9 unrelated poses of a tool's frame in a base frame.
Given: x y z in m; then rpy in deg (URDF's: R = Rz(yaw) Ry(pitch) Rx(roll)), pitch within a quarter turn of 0, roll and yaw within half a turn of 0.
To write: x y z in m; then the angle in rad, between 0 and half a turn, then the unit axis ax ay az. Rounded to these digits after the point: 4 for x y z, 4 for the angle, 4 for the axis.
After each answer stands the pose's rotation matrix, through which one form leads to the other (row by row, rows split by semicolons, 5 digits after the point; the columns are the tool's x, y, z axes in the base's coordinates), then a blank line. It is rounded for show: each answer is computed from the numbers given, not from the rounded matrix.
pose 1, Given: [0.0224 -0.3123 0.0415 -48.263 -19.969 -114.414]
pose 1, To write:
[0.0224 -0.3123 0.0415 2.2588 -0.3883 0.2796 -0.8781]
-0.38848 0.50085 0.77345; -0.85584 -0.50721 -0.10141; 0.34151 -0.70134 0.62569

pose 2, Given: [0.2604 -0.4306 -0.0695 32.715 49.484 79.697]
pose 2, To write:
[0.2604 -0.4306 -0.0695 1.4618 -0.0913 0.7074 0.7009]
0.11619 -0.75432 0.64615; 0.63919 0.55473 0.53265; -0.76022 0.35112 0.54660

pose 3, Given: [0.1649 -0.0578 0.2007 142.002 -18.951 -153.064]
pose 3, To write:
[0.1649 -0.0578 0.2007 2.6853 0.1695 -0.9439 -0.2834]
-0.84319 -0.17873 -0.50704; -0.42844 0.79311 0.43291; 0.32476 0.58226 -0.74532

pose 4, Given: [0.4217 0.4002 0.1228 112.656 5.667 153.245]
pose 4, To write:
[0.4217 0.4002 0.1228 2.8037 0.1680 0.8268 0.5369]
-0.88858 0.09204 0.44940; 0.44798 0.38498 0.80691; -0.09875 0.91832 -0.38331

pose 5, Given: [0.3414 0.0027 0.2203 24.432 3.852 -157.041]
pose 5, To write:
[0.3414 0.0027 0.2203 2.7645 0.0756 -0.2043 -0.9760]
-0.91870 0.32956 -0.21766; -0.38919 -0.84917 0.35699; -0.06718 0.41268 0.90840

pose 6, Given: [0.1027 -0.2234 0.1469 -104.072 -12.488 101.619]
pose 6, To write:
[0.1027 -0.2234 0.1469 2.2016 -0.4973 -0.7287 0.4708]
-0.19664 0.19592 -0.96070; 0.95633 0.25442 -0.14386; 0.21624 -0.94704 -0.23739

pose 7, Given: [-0.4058 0.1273 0.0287 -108.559 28.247 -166.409]
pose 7, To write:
[-0.4058 0.1273 0.0287 2.6079 0.0501 0.8280 -0.5585]
-0.85625 0.36131 0.36919; -0.20701 0.41480 -0.88605; -0.47327 -0.83510 -0.28038

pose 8, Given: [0.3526 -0.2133 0.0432 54.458 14.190 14.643]
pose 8, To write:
[0.3526 -0.2133 0.0432 0.9798 0.9274 0.3545 0.1199]
0.93800 0.04604 0.34357; 0.24508 0.61284 -0.75124; -0.24514 0.78886 0.56356

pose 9, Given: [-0.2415 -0.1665 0.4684 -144.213 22.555 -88.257]
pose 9, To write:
[-0.2415 -0.1665 0.4684 2.4353 -0.6693 0.7385 -0.0812]
0.02809 -0.81764 0.57504; -0.92308 0.19952 0.32879; -0.38357 -0.54005 -0.74915

